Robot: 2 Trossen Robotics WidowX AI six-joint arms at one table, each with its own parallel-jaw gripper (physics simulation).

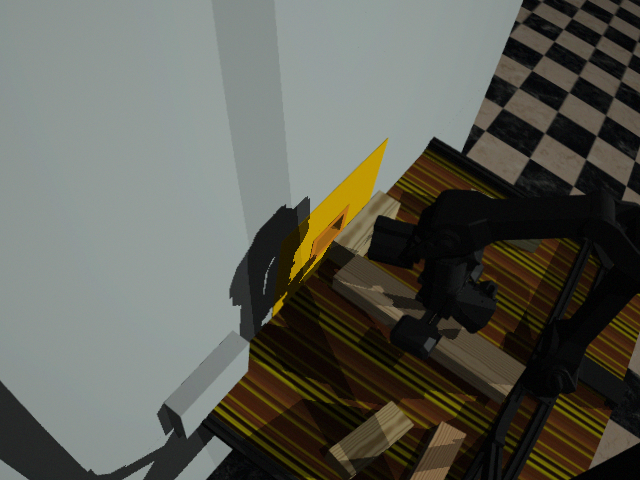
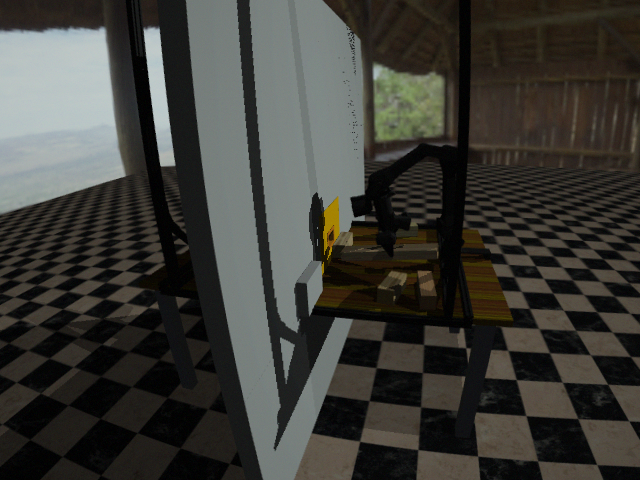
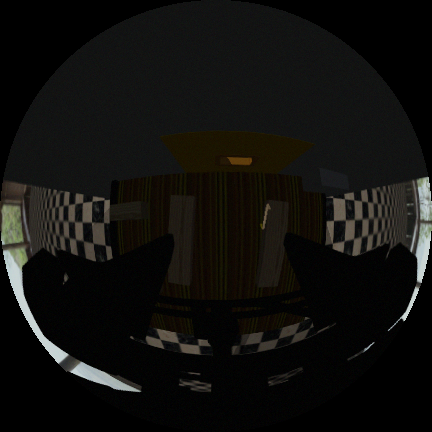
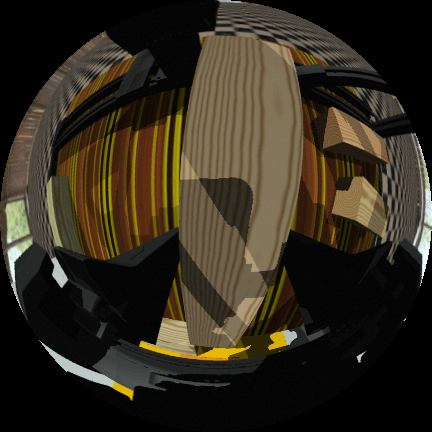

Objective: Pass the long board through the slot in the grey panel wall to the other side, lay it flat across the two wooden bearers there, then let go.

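Pixels of known places: left gripper, fingertip midpoint: [image 3: 230, 239]; right gripper, fingertip midpoint: [image 1: 433, 331] [image 2: 392, 252] [image 4: 230, 232]; left arm's base, link origin: [image 3: 220, 311]; right arm's base, link origin: [image 1: 542, 382] [image 4: 182, 63].
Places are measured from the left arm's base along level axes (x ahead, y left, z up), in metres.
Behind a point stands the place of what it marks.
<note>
The long board [image 1: 480, 356] {y -0.065, x 0.791, z 0.061 m} [image 2: 421, 251] {y -0.098, x 0.806, z 0.060 m} [image 4: 240, 125] {y -0.059, x 0.770, z 0.058 m} lies level, low over the striped table, on the right arm's side of the grey panel wall [image 1: 129, 155] {y -0.389, x 0.483, z 0.514 m} [image 2: 284, 180] {y -0.437, x 0.483, z 0.358 m} [image 3: 215, 75] {y 0.007, x 0.433, z 0.294 m}. Its far end is near the wall, outside the slot [image 1: 325, 240] {y -0.032, x 0.479, z 0.044 m} [image 3: 240, 161] {y -0.051, x 0.438, z 0.044 m}, which has an orange rim in a yellow patch. My right gripper [image 1: 426, 316] {y -0.056, x 0.708, z 0.032 m} [image 2: 391, 250] {y -0.056, x 0.708, z 0.032 m} [image 4: 230, 232] {y -0.056, x 0.708, z 0.032 m} is shut on the board, one finger on each side. My left gripper [image 3: 230, 239] {y -0.002, x 0.284, z 0.273 m} is open and empty above the table on the other side, where two bearers [image 3: 181, 210] {y 0.101, x 0.318, z 0.019 m} [image 3: 272, 250] {y -0.140, x 0.208, z 0.019 m} lie apart in shadow, running roughly toward the wall.
Two wooden blocks [image 1: 372, 439] {y -0.261, x 0.727, z 0.028 m} [image 1: 439, 454] {y -0.222, x 0.821, z 0.025 m} lie beside the board. A pale block [image 1: 369, 222] {y 0.059, x 0.510, z 0.031 m} lies by the wall near the board's end; another [image 4: 65, 215] {y 0.243, x 0.710, z -0.002 m} lies farther off. A grey block [image 1: 211, 382] {y -0.350, x 0.511, z 0.081 m} [image 2: 309, 289] {y -0.396, x 0.512, z 0.052 m} stands out from the wall. A wooden block [image 3: 129, 210] {y 0.261, x 0.321, z 0.028 m} lies left of the bearers.
</note>
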